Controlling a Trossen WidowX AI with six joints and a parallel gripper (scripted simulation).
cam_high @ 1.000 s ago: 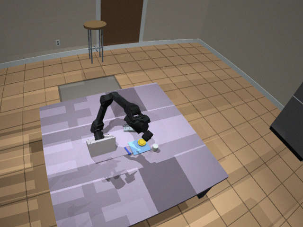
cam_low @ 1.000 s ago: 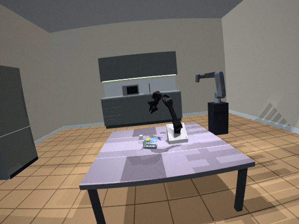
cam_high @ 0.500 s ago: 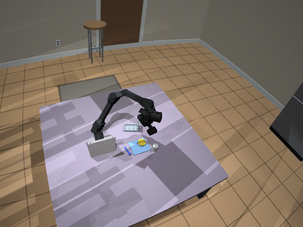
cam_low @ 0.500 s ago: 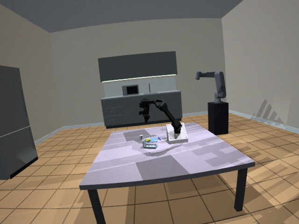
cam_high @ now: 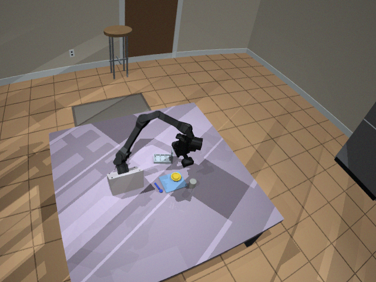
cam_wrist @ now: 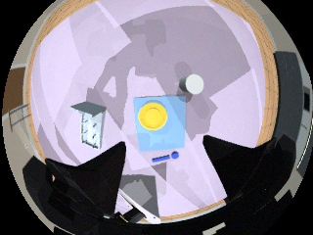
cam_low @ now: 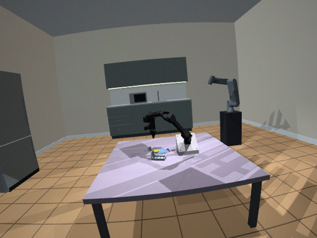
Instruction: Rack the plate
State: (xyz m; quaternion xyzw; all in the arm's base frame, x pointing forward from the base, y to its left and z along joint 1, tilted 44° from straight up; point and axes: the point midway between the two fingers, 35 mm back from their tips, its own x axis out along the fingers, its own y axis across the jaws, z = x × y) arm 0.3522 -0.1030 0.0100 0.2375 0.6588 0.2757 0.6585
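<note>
Now: the yellow plate 150 mm below my gripper tip, 20 mm behind it and 10 mm to the left of it. Also, from my gripper tip: blue spoon (170 mm below, 150 mm behind, 40 mm to the right); then white cup (150 mm below, 80 mm to the right, 60 mm ahead); then blue mat (170 mm below, 40 mm behind, 10 mm to the right).
</note>
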